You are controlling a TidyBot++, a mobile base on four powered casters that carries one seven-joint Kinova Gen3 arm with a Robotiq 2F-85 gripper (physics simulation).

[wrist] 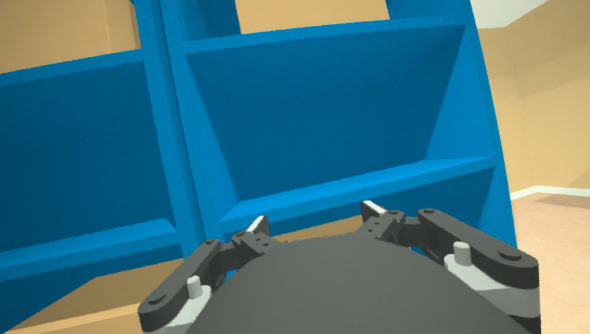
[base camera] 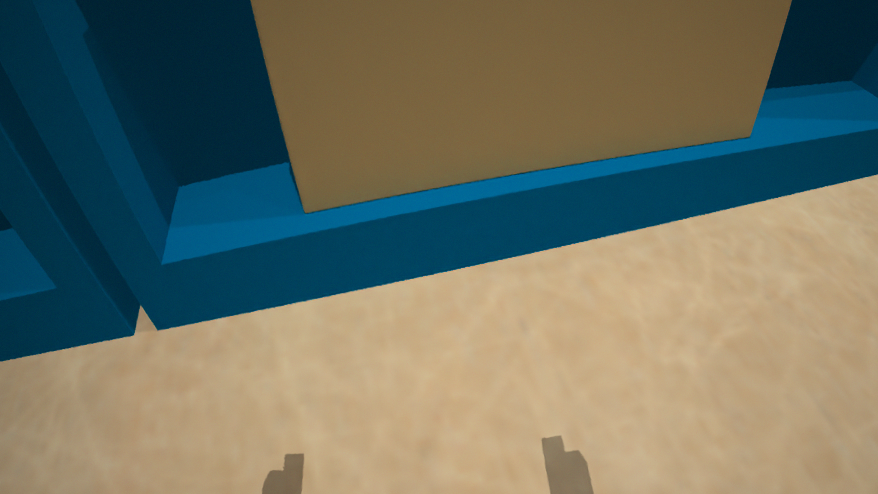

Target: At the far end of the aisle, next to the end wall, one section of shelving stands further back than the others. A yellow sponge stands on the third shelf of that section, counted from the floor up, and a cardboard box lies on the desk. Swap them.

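Frame: origin at the arm's base, x ahead, y left, z up, level; metres.
Where they show: gripper, fingertip midpoint: [wrist: 314, 219].
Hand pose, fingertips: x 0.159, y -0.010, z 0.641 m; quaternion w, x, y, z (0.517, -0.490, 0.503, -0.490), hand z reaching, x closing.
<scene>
After its pixels a point has its place.
My gripper [wrist: 314, 219] @(x 0.159, y -0.010, z 0.641 m) is open, with its two fingers wide apart and no object between them. In the wrist view it is in front of the blue shelving [wrist: 192, 135] @(x 0.401, y 0.249, z 0.815 m) [base camera: 429, 236] @(x 0.447, y 0.010, z -0.350 m), below an empty compartment. The base camera shows the shelving's bottom board and the floor in front of it. The yellow sponge does not show in either view. The desk and the cardboard box on it do not show either. I cannot tell from these views whether this is the section standing further back.
A large tan box [base camera: 521, 79] @(x 0.485, y -0.069, z -0.229 m) stands on the bottom shelf. Other tan boxes show above the empty compartment [wrist: 310, 16] @(x 0.490, y -0.105, z 1.097 m), at lower left [wrist: 115, 285] @(x 0.508, y 0.726, z 0.407 m) and at upper left [wrist: 50, 32] @(x 0.362, y 0.558, z 1.150 m). A tan wall [wrist: 555, 130] @(x 2.302, y -3.253, z 0.452 m) and floor [wrist: 555, 240] @(x 1.497, y -1.976, z -0.396 m) lie right of the shelving. Gripper shadows fall on the floor.
</scene>
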